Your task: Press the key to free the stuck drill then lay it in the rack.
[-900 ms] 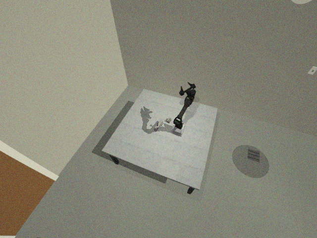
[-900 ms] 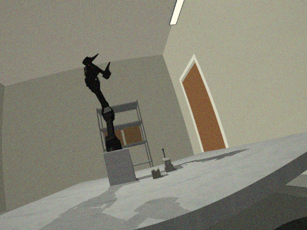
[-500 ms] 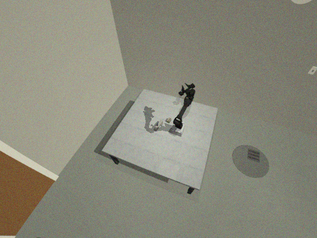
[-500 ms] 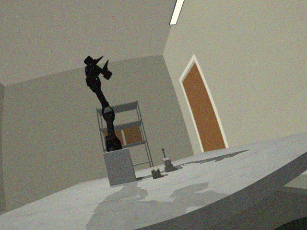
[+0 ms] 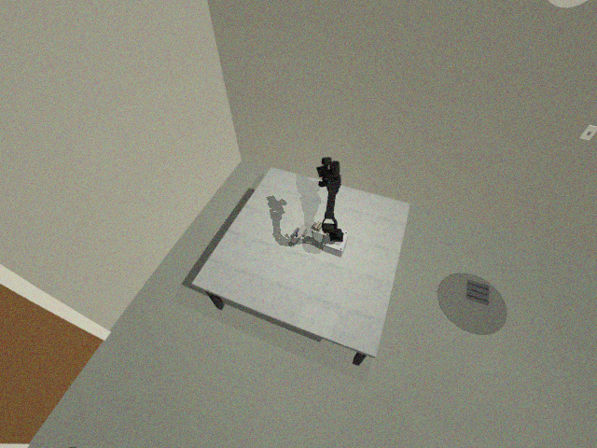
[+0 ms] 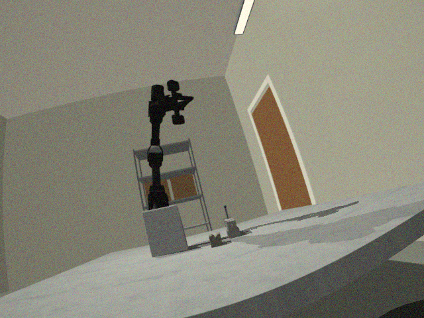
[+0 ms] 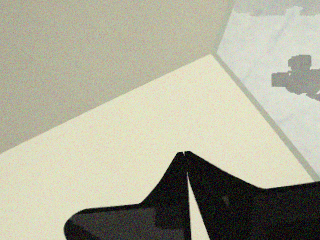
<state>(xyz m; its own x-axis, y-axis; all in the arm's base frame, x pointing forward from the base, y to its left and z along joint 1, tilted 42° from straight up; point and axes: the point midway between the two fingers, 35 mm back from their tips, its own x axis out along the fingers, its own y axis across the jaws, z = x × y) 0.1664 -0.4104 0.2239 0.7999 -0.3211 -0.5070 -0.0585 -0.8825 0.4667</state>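
Now: gripper tip 460 mm above the dark blue key, 220 mm to the right of it and 70 mm short of it. The rest, counted from my gripper tip: drill 510 mm below, 170 mm to the left, 60 mm ahead; grey fixture block 520 mm below, 190 mm to the left, 60 mm ahead; rack 550 mm below, 40 mm to the left, 40 mm behind.
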